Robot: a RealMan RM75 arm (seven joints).
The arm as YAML. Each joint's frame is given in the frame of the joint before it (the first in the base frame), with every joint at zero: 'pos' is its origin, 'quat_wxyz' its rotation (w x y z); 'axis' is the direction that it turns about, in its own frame. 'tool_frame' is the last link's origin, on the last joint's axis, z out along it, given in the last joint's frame.
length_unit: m
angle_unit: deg
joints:
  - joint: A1
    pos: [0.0, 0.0, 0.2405]
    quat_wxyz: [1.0, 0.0, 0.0, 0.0]
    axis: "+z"
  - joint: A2
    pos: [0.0, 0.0, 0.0]
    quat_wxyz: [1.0, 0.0, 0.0, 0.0]
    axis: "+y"
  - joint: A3
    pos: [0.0, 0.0, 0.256]
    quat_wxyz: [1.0, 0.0, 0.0, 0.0]
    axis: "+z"
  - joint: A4
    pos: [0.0, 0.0, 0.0]
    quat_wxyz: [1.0, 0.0, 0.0, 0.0]
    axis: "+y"
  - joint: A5
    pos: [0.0, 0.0, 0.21]
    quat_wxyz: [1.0, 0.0, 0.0, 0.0]
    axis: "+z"
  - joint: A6
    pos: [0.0, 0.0, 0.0]
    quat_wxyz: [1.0, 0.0, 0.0, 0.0]
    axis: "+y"
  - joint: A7
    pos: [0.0, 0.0, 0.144]
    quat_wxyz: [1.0, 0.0, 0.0, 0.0]
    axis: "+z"
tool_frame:
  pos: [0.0, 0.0, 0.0]
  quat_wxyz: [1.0, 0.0, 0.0, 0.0]
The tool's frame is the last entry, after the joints.
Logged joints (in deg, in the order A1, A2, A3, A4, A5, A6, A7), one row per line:
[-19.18, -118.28, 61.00, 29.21, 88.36, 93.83, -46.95]
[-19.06, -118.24, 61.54, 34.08, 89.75, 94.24, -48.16]
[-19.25, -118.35, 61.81, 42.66, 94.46, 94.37, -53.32]
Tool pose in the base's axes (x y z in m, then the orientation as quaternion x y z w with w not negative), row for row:
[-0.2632, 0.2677, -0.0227, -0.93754, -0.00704, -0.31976, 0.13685]
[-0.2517, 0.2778, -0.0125, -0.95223, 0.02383, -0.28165, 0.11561]
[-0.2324, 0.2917, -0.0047, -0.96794, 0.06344, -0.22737, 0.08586]
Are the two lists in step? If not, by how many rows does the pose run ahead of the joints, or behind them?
The pose runs 1 row ahead of the joints: the pose in row i belongs to the joints in row i + 1.
